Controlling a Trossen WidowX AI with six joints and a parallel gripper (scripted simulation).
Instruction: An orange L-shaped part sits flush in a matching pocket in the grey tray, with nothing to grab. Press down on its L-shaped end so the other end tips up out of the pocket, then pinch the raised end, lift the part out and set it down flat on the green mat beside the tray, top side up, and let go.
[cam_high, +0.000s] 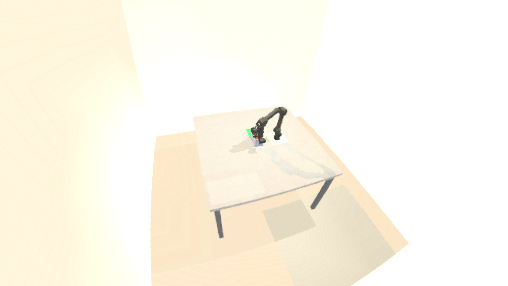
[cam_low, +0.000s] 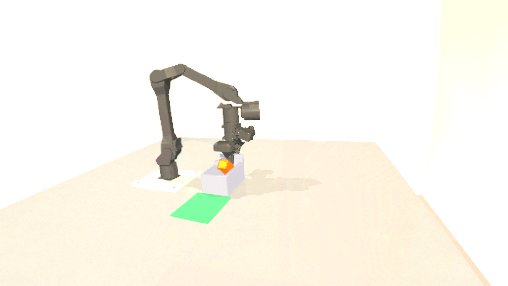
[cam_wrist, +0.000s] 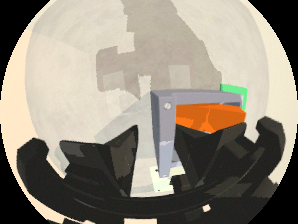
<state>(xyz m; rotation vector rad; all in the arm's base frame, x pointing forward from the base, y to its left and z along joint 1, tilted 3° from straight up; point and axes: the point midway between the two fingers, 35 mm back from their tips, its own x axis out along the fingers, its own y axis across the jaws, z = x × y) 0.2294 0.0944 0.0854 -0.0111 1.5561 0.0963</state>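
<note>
Now: gripper tip 50 mm to the left of the orange L-shaped part and 10 mm above it.
</note>
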